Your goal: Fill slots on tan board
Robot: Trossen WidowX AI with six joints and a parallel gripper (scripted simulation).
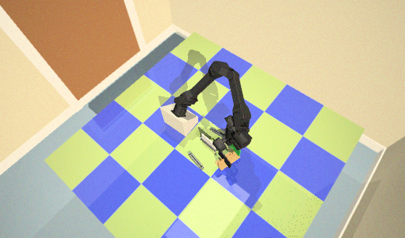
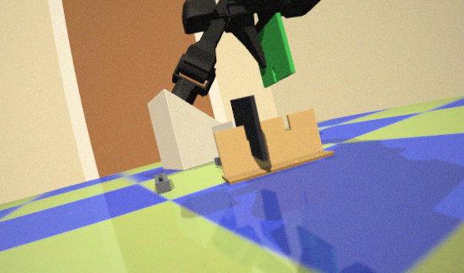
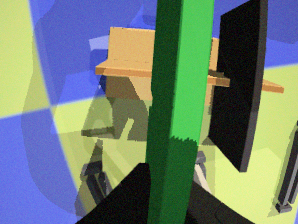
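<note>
The tan board lies 10 cm below my gripper tip, 3 cm to the right of it and 2 cm ahead of it. Also, from my gripper tip: thin black board (8 cm below, 6 cm to the right, 2 cm ahead); green board (2 cm ahead).
</note>
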